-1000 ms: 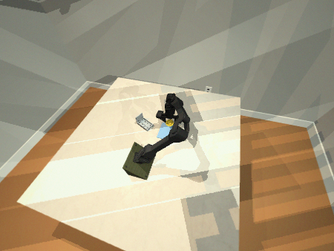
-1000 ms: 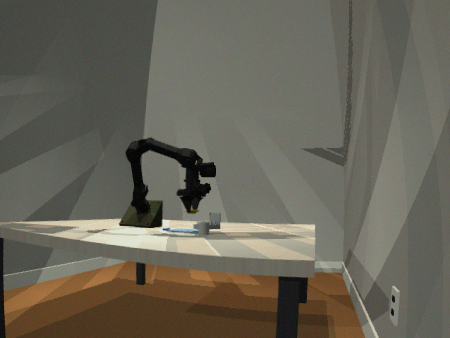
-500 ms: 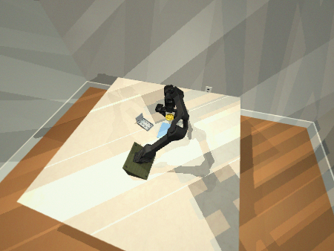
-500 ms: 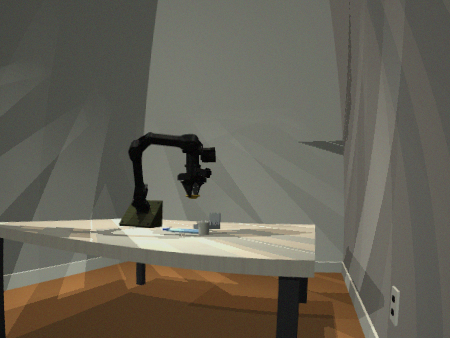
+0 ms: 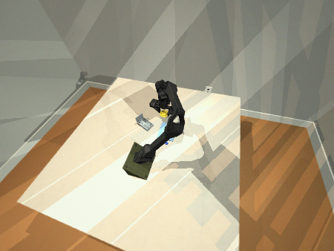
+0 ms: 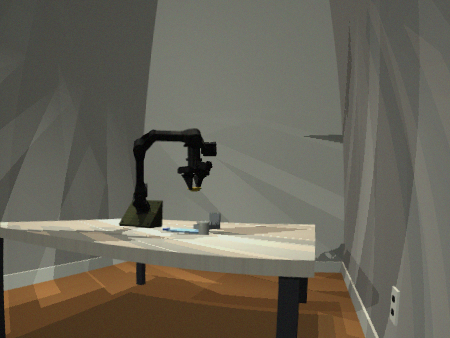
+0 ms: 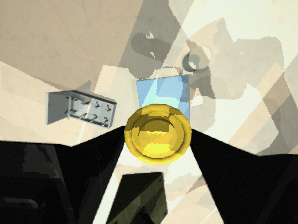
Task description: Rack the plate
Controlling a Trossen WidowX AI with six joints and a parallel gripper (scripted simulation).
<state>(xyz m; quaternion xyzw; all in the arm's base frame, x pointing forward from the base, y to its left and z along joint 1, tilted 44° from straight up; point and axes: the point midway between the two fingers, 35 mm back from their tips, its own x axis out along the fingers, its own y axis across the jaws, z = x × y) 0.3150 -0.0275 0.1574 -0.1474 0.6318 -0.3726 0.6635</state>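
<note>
The dish rack lies 2 cm ahead of my gripper tip, 17 cm to the left of it and 16 cm below it. The rest, counted from my gripper tip: white-grey cup: 7 cm ahead, 11 cm to the right, 16 cm below; yellow plate: 1 cm above; blue mat: 2 cm behind, 2 cm to the right, 18 cm below.
</note>
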